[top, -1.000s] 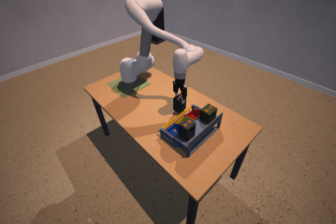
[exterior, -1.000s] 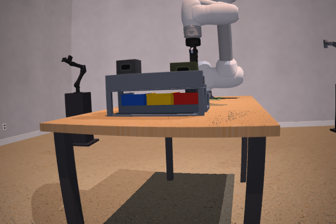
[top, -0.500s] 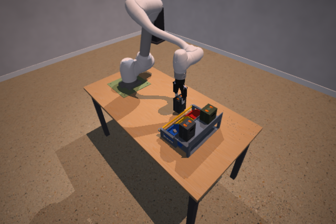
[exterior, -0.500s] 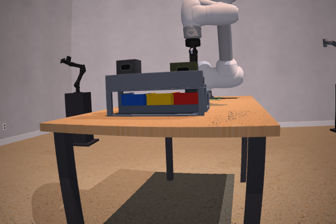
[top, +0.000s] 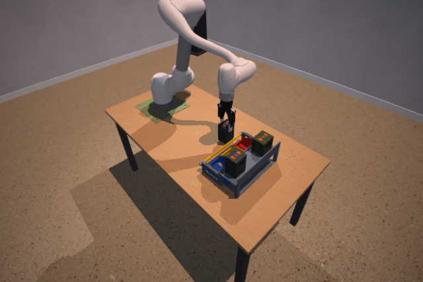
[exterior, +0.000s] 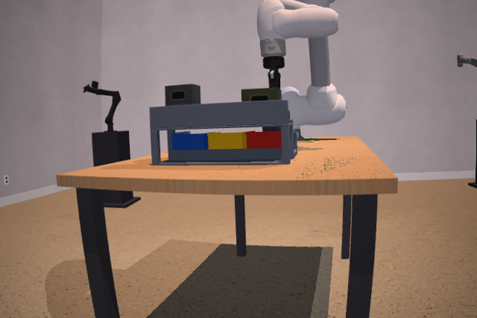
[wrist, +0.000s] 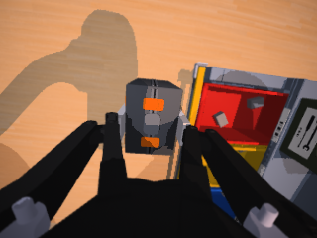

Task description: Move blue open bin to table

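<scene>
Right now the dark box is 5 cm below my hand. Round my hand: thin yellow rod 12 cm to the right, 7 cm below, 6 cm ahead; then red bin 18 cm ahead, 9 cm below, 2 cm to the right; then yellow bin 17 cm ahead, 13 cm to the right, 9 cm below.
</scene>
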